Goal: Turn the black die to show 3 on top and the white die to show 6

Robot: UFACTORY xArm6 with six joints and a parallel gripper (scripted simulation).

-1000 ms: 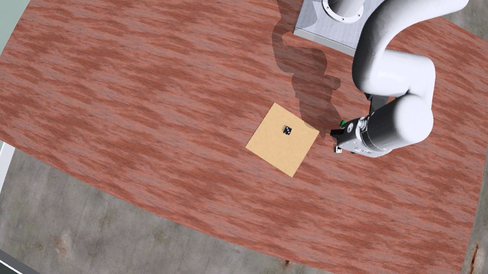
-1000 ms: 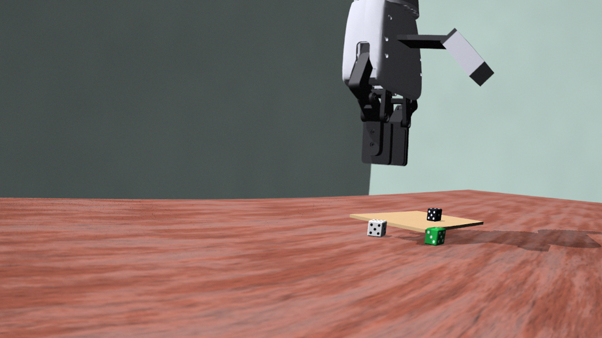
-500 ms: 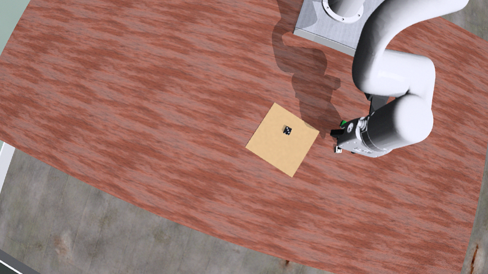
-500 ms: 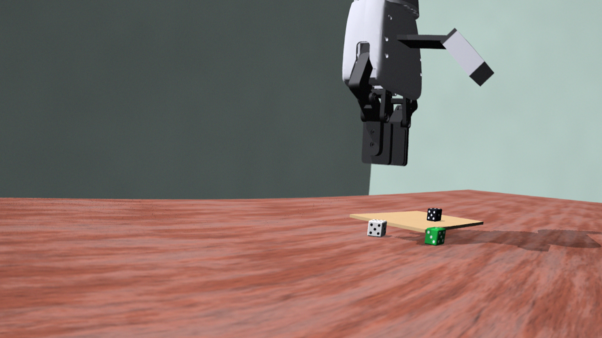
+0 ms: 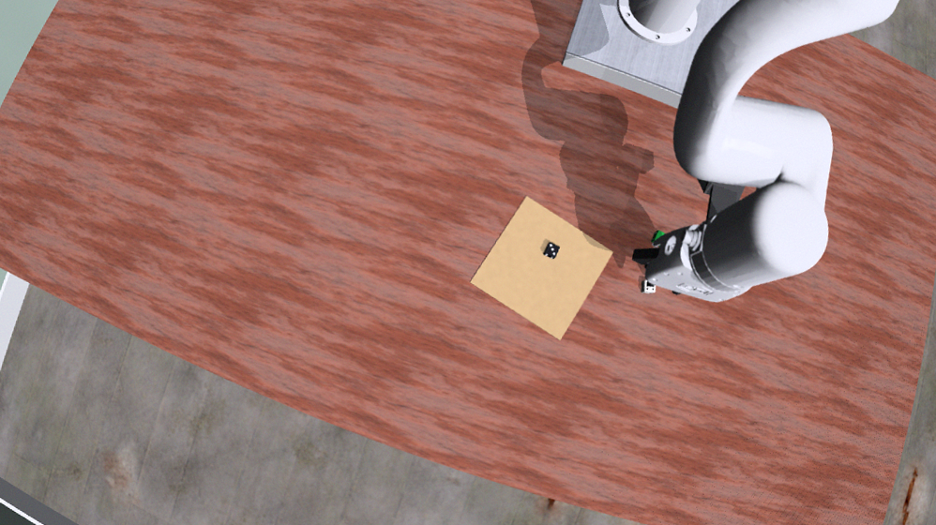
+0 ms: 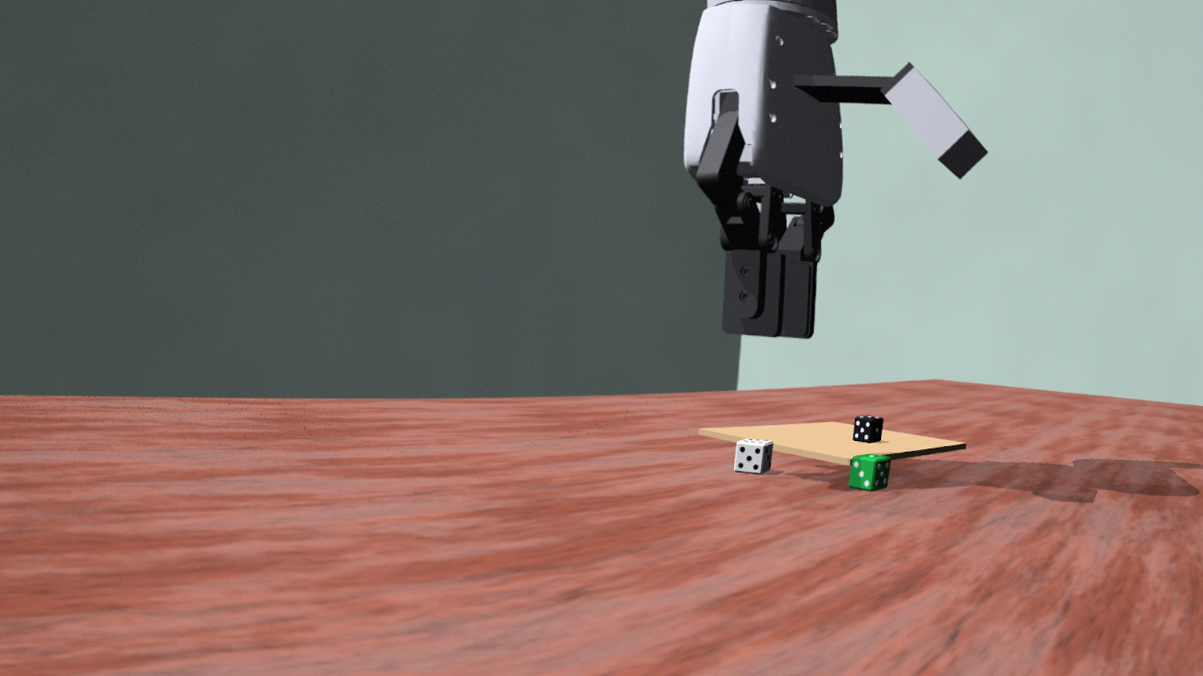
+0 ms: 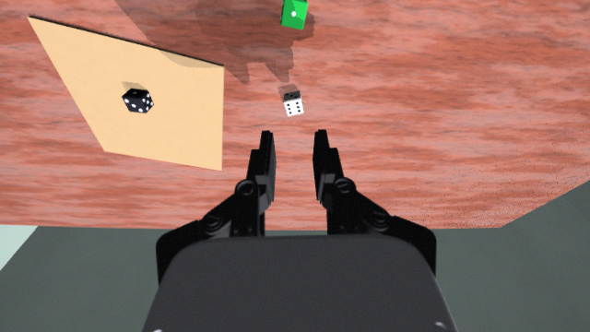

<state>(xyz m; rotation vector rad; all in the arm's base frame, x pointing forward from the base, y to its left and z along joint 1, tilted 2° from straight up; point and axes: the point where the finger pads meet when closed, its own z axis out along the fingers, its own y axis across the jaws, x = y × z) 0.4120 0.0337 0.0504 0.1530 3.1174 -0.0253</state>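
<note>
The white die lies 8 cm below my hand. Also, from my hand: green die 8 cm below, 7 cm behind, 1 cm to the left; tan mat 15 cm to the right, 9 cm below; black die 14 cm to the right, 8 cm below, 2 cm behind.
</note>
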